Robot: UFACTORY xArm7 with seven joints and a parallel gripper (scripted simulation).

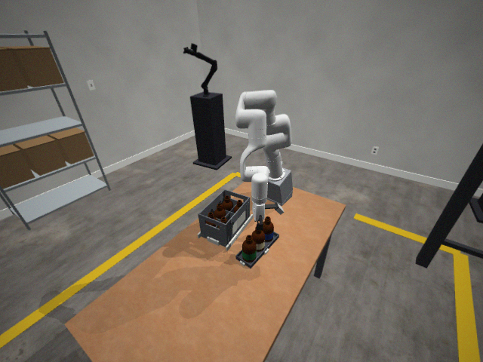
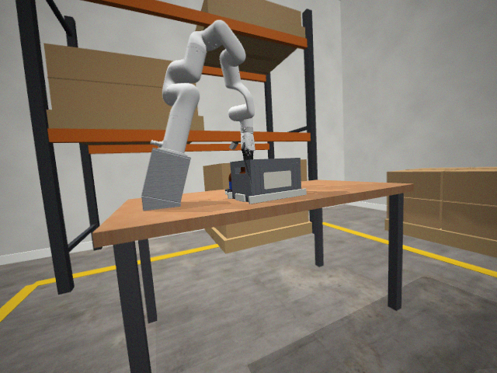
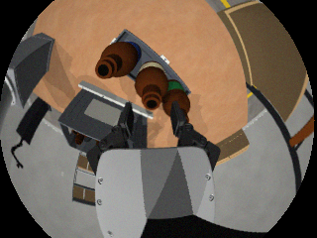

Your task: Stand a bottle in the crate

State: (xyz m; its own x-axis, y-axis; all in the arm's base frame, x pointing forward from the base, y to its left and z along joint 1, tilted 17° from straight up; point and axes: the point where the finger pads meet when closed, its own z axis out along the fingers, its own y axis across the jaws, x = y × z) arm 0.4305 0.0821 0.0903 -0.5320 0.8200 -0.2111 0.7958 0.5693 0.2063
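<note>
Now: the bottle 100 mm below my hand. The rest, counted from my hand: crate 240 mm to the right, 100 mm below, 60 mm behind; dark tray 180 mm below.
</note>
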